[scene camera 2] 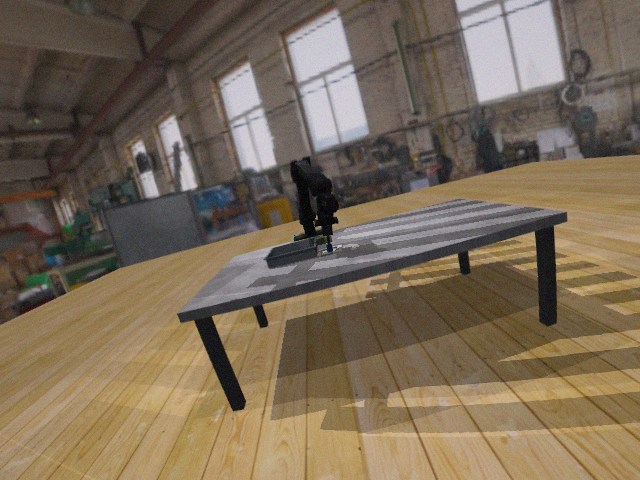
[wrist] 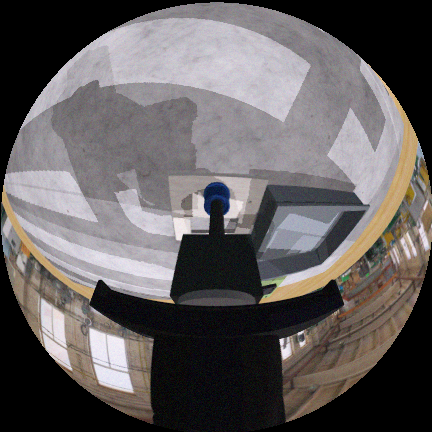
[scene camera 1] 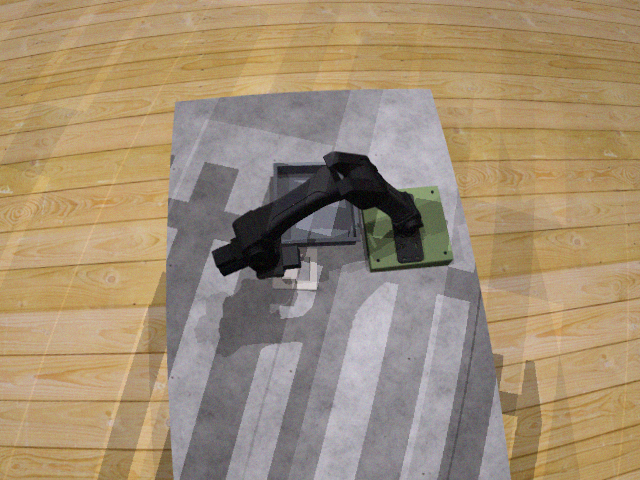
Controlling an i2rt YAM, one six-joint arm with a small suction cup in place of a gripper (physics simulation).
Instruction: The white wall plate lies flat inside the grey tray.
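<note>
The white wall plate (scene camera 1: 310, 275) (wrist: 252, 197) lies flat on the table, just outside the near wall of the grey tray (scene camera 1: 300, 167) (wrist: 310, 197) (scene camera 2: 290, 255). It is not in the tray. My suction cup (wrist: 217, 198) (scene camera 2: 329, 247) is blue and points down over the middle of the plate. I cannot tell whether it touches the plate. In the overhead view the black arm (scene camera 1: 304, 200) reaches across the tray and hides part of the plate and the cup. The tray holds nothing.
The arm stands on a green base plate (scene camera 1: 438, 224) right of the tray. The grey patterned table (scene camera 1: 366, 381) (scene camera 2: 442, 229) stands on a wooden floor. Its edges are well away from the tray.
</note>
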